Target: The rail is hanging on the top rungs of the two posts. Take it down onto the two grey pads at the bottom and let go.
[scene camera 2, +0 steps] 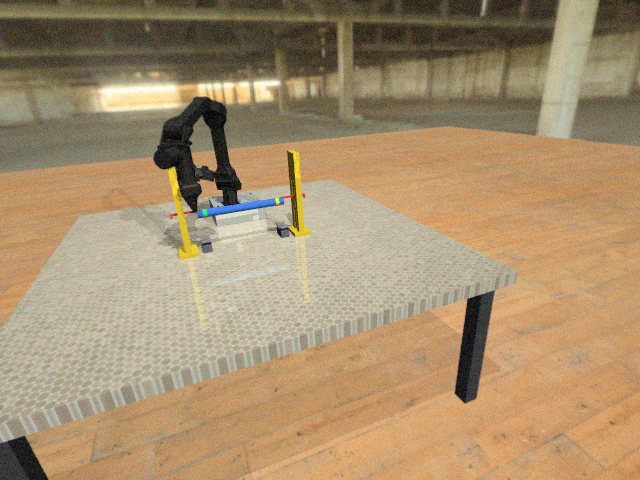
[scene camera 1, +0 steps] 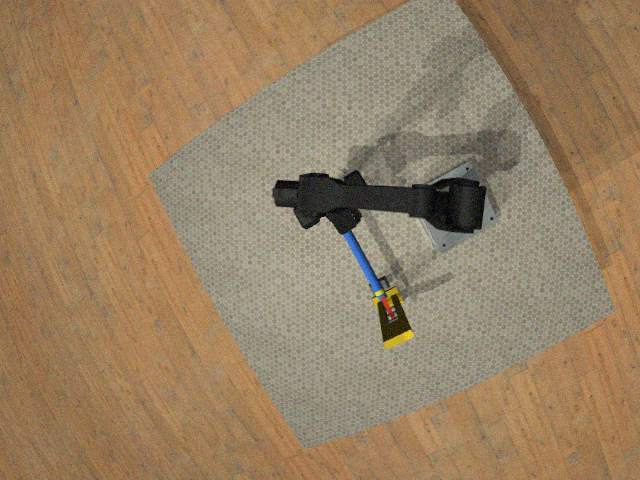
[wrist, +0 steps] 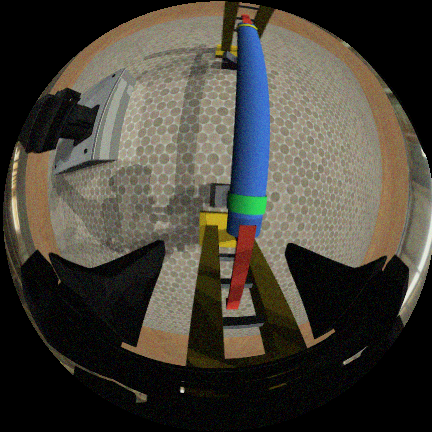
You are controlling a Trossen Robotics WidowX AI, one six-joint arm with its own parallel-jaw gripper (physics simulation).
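Places are measured from the arm's base along level axes (x ahead, y left, z up), in centimetres.
Where they show: gripper, fingertip midpoint: (scene camera 2: 194, 208) (wrist: 227, 249); arm's base at its link origin: (scene camera 2: 230, 203) (scene camera 1: 435, 207) (wrist: 85, 125).
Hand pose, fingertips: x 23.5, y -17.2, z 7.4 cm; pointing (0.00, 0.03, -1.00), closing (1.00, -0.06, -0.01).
Things, the pixels of their top centre, and the offset from my fingertips. Level surfaces: height alone.
- blue rail at its top centre: (wrist: 254, 61) (scene camera 1: 358, 254) (scene camera 2: 241, 203) dz -0.3, dx +2.5, dy +15.4 cm
- post at its top centre: (scene camera 2: 170, 165) dz +15.2, dx +0.9, dy -4.5 cm
- grey pad at its top centre: (wrist: 231, 197) (scene camera 2: 205, 237) dz -10.4, dx +1.4, dy +1.7 cm
- patterned table at its surface level: dz -14.8 cm
The blue rail (scene camera 1: 361, 262) (scene camera 2: 240, 208) (wrist: 252, 115) spans the two yellow posts about halfway up, its red end tabs reaching into them; which rung bears each tab is unclear. One post (scene camera 2: 181, 222) (wrist: 205, 300) is by the green-banded end, the other (scene camera 1: 398, 338) (scene camera 2: 296, 191) by the yellow-banded end. My gripper (scene camera 2: 194, 206) (wrist: 227, 249) is open and empty at the green-banded end; its fingers stand wide on both sides of the near post in the wrist view. One grey pad (scene camera 2: 206, 243) (wrist: 219, 195) and the other (scene camera 2: 282, 229) (wrist: 229, 61) are on the table, below the rail.
My arm (scene camera 1: 372, 198) (scene camera 2: 178, 126) hides the post at the green-banded end in the overhead view. Its grey base plate (scene camera 1: 449, 238) (wrist: 102, 125) is on the patterned table (scene camera 1: 248, 289) (scene camera 2: 330, 289), beside the posts. Dark shadows cross the tabletop near the base.
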